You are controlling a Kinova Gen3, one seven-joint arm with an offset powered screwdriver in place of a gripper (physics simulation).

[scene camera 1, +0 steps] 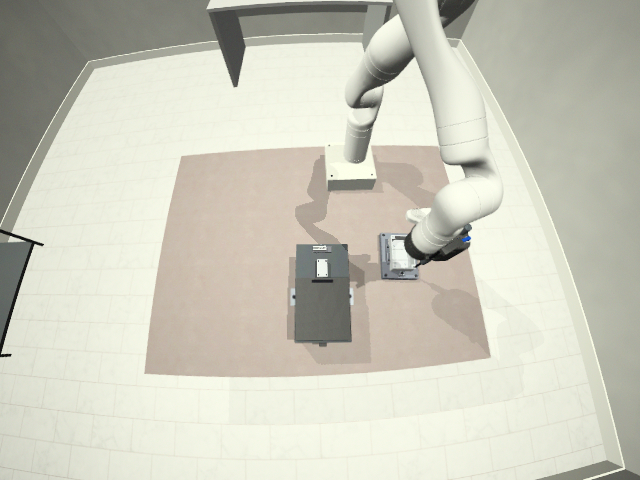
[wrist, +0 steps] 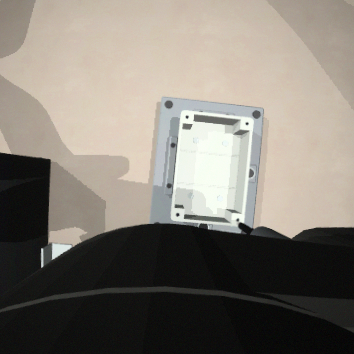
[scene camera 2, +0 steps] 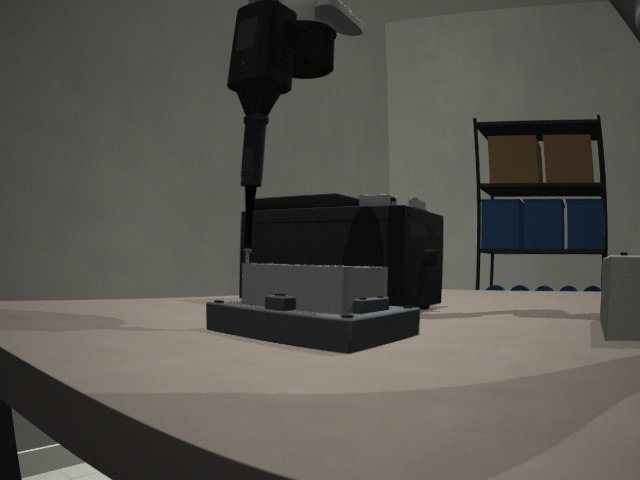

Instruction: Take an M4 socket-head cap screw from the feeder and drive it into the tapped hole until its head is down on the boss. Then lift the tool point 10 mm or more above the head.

In view: a grey fixture plate (wrist: 168, 123).
